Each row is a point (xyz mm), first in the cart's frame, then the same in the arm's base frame.
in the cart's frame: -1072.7 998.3 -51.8
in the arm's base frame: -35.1 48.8 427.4
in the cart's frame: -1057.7 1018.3 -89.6
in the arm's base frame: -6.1 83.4 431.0
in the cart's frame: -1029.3 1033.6 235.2
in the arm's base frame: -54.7 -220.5 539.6
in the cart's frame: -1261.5 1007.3 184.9
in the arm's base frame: -264.7 -106.6 549.4
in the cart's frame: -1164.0 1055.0 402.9
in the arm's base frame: -213.8 -326.8 640.2
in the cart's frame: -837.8 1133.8 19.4
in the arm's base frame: 204.5 -59.7 524.5
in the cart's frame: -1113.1 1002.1 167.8
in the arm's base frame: -125.0 -139.3 507.5
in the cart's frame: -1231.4 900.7 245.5
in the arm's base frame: -283.2 -196.7 463.0
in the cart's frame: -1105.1 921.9 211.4
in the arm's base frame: -151.9 -200.6 445.0
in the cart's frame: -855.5 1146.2 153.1
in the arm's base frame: 159.1 -174.0 581.2
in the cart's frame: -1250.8 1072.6 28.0
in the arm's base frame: -197.1 49.4 559.1
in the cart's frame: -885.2 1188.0 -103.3
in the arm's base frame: 206.7 80.8 546.9
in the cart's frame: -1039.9 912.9 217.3
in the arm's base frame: -95.8 -228.9 424.5
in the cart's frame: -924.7 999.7 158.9
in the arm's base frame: 50.5 -191.5 462.1
